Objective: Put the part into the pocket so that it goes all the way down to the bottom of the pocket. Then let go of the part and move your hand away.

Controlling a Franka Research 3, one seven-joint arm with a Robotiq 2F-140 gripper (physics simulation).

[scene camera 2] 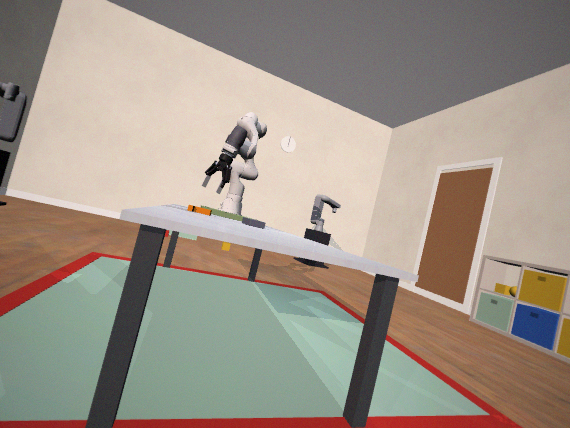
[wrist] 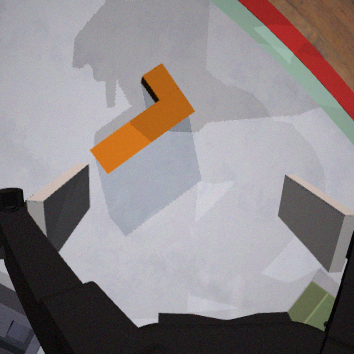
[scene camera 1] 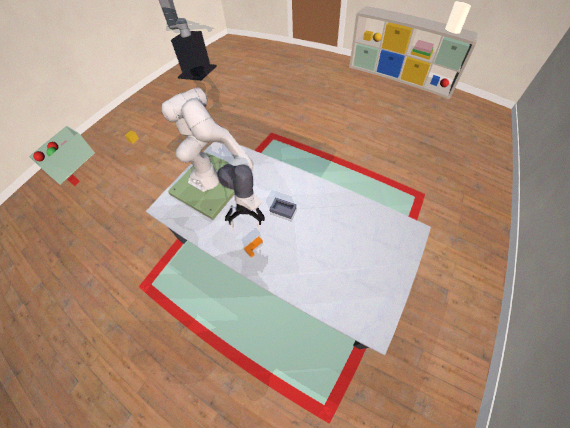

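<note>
The orange L-shaped part (scene camera 1: 256,243) (scene camera 2: 200,210) (wrist: 165,107) lies flat on the table, partly over a pale blue-grey patch. The pocket is a small dark grey open box (scene camera 1: 281,213) (scene camera 2: 254,223) on the table, nearer the middle; a bit of it shows at the lower left of the wrist view. My gripper (scene camera 1: 246,226) (scene camera 2: 213,185) (wrist: 187,190) is wide open and empty, pointing down, well above the table. In the wrist view the part is ahead of the fingertips and left of centre, its long arm's end close to the left finger in the picture.
The green base plate (scene camera 1: 213,211) (wrist: 312,302) under the arm is beside the gripper. The white table (scene camera 1: 350,260) has its near long edge a short way past the part. A second arm on a black stand (scene camera 1: 192,55) (scene camera 2: 317,236) and a cube shelf are far off.
</note>
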